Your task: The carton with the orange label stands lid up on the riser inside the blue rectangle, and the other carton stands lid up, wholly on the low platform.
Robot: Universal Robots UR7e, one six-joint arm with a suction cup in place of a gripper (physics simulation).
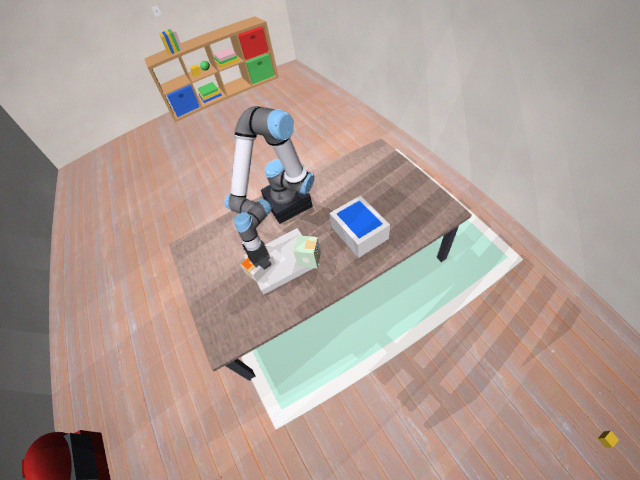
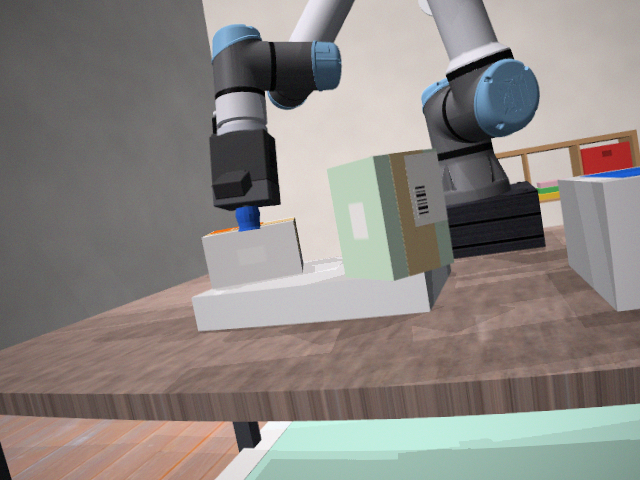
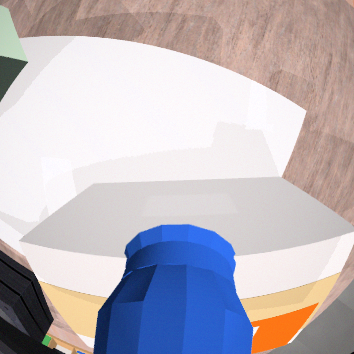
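The carton with the orange label [image 1: 248, 266] [image 2: 251, 255] [image 3: 197, 207] is a low grey box, lid up, at the left end of the low white platform [image 1: 281, 270] [image 2: 310, 305] [image 3: 158, 105]. My blue suction cup [image 1: 257, 263] [image 2: 248, 219] [image 3: 179, 246] presses on its lid from above. I cannot tell whether there is a gap under it. The pale green carton [image 1: 305, 252] [image 2: 382, 216] [image 3: 10, 35] stands tilted at the platform's right end, its taped barcode face turned sideways, reaching past the edge. The white riser [image 1: 361, 242] [image 2: 599, 237] with the blue rectangle [image 1: 359, 217] [image 2: 614, 172] stands empty to the right.
The arm's black base [image 1: 287, 204] [image 2: 490, 216] sits on the wooden table [image 1: 232, 320] [image 2: 361, 361] behind the platform. A green mat [image 1: 361, 320] lies under the table. A shelf unit [image 1: 207, 40] stands at the far wall. A yellow cube [image 1: 608, 439] lies on the floor.
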